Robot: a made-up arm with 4 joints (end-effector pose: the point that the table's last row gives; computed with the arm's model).
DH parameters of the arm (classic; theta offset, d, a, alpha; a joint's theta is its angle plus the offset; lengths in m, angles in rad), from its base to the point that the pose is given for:
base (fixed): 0 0.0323 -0.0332 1.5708
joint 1: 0 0.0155 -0.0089 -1.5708
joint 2: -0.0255 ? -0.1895 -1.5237
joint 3: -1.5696 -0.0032 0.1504 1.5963
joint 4: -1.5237 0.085 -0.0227 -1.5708
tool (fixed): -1.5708 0.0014 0 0
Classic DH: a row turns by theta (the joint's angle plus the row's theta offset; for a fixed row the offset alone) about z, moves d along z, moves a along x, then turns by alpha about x.
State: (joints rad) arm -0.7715 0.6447 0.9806 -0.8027
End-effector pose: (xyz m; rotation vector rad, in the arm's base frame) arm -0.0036 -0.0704 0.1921 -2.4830 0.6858 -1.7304
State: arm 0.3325 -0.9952 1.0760 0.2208
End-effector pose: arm -0.1216 0.0764 0.1246 0.9168 -0.5912 2.2742
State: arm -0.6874 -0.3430 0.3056 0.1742
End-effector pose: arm -0.1137 0.0748 0.2763 1.4057 0.2974 2.5184
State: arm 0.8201 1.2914 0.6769 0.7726
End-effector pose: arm -0.1718 -0.1780 0.0743 0.5480 -1.7065 -1.4599
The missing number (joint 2, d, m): -0.0289
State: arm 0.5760 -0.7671 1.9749 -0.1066
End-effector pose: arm -0.0344 0.0067 0.0198 1.7140 -1.1947 2.0716
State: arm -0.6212 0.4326 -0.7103 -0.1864
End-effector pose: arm -0.2906 -0.1433 0.2580 0.0830 0.6000 -2.7551
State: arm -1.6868 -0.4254 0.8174 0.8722
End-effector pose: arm 0.1073 0.0522 0.1603 -2.5433 -0.5346 -0.6979
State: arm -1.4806 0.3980 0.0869 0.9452
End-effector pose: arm 0.0539 -0.1096 0.2956 -1.3513 -0.4967 -1.6724
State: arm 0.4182 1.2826 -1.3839 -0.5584
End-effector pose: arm -0.1253 -0.3580 -0.0980 1.0795 0.9060 -0.9479
